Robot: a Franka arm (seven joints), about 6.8 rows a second.
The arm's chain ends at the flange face. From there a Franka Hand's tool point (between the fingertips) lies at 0.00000 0.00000 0.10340 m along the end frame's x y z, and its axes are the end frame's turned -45 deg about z.
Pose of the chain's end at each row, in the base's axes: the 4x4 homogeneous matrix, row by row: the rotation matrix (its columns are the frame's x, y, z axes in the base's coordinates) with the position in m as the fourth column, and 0 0 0 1 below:
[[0.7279, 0.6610, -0.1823, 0.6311], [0.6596, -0.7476, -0.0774, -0.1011], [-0.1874, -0.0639, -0.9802, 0.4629], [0, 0, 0, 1]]
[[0.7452, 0.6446, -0.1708, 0.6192], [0.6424, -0.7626, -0.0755, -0.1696], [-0.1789, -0.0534, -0.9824, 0.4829], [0, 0, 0, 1]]
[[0.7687, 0.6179, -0.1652, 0.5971], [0.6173, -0.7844, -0.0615, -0.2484], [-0.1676, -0.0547, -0.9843, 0.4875], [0, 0, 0, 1]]
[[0.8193, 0.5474, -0.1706, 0.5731], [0.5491, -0.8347, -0.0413, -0.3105], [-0.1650, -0.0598, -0.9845, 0.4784], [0, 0, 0, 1]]
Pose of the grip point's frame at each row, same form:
[[0.0473, 0.9821, -0.1823, 0.6123], [0.9950, -0.0622, -0.0774, -0.1091], [-0.0873, -0.1777, -0.9802, 0.3615], [0, 0, 0, 1]]
[[0.0711, 0.9827, -0.1708, 0.6015], [0.9935, -0.0850, -0.0755, -0.1774], [-0.0887, -0.1643, -0.9824, 0.3813], [0, 0, 0, 1]]
[[0.1066, 0.9805, -0.1652, 0.5800], [0.9912, -0.1182, -0.0615, -0.2548], [-0.0798, -0.1572, -0.9843, 0.3857], [0, 0, 0, 1]]
[[0.1923, 0.9664, -0.1706, 0.5555], [0.9785, -0.2019, -0.0413, -0.3148], [-0.0744, -0.1590, -0.9845, 0.3766], [0, 0, 0, 1]]

